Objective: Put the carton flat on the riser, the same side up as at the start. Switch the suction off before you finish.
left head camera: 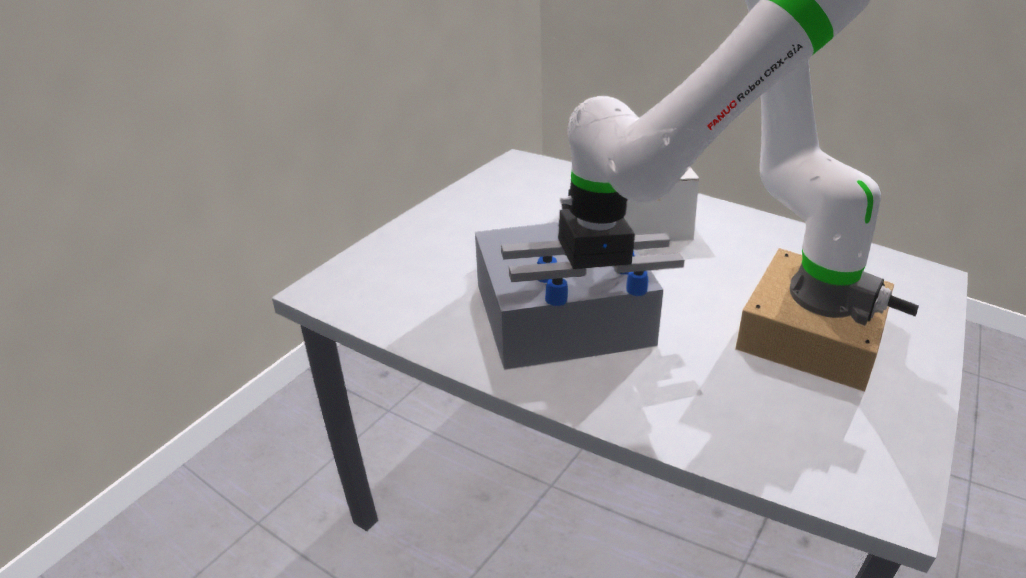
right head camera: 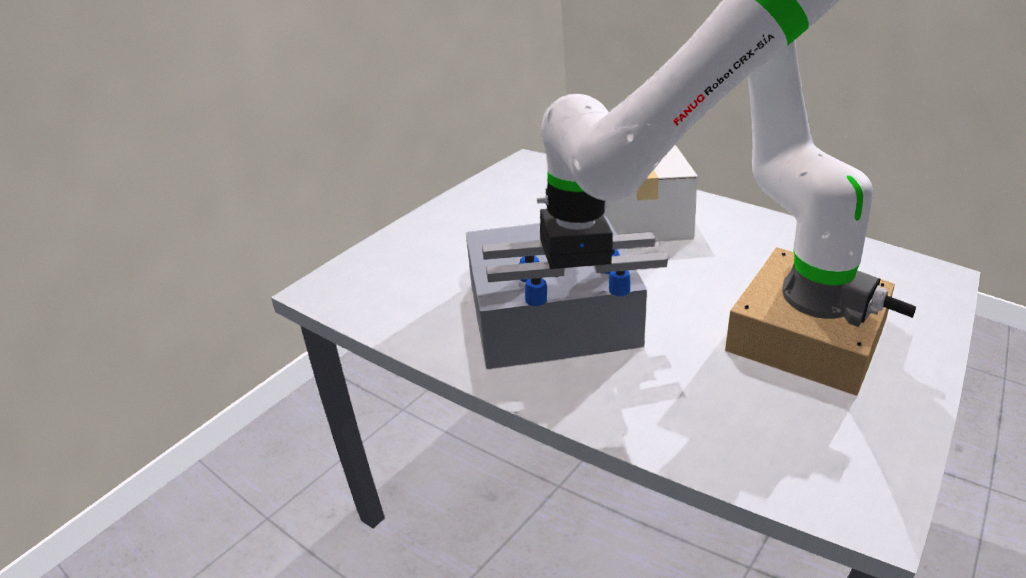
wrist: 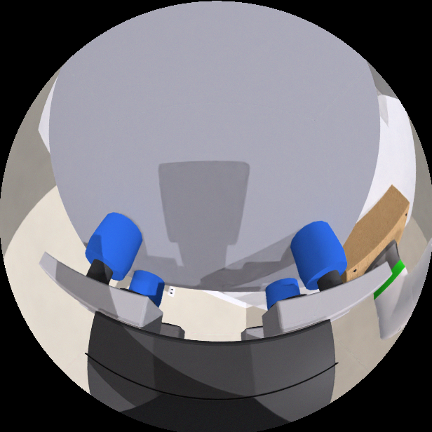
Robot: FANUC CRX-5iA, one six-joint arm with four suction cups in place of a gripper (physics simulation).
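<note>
The riser, a grey block (left head camera: 581, 331) (right head camera: 563, 331) (wrist: 215, 100), stands on the table and carries no carton. The white carton (left head camera: 674, 209) (right head camera: 666, 216) stands upright on the table behind it, partly hidden by the arm. Brown tape shows on the carton in the right head view. I cannot make out the carton in the wrist view. My gripper (left head camera: 592, 276) (right head camera: 574, 275) (wrist: 215, 270), with four blue suction cups, is open and holds nothing. The cups are low over the riser's top, close to its surface. I cannot tell if they touch it.
The arm's base is bolted to a brown wooden block (left head camera: 804, 353) (right head camera: 789, 356) (wrist: 377, 227) at the right of the white table (left head camera: 402, 287) (right head camera: 402, 287). The forearm slopes up to the right, in front of the carton. Grey walls stand behind the table.
</note>
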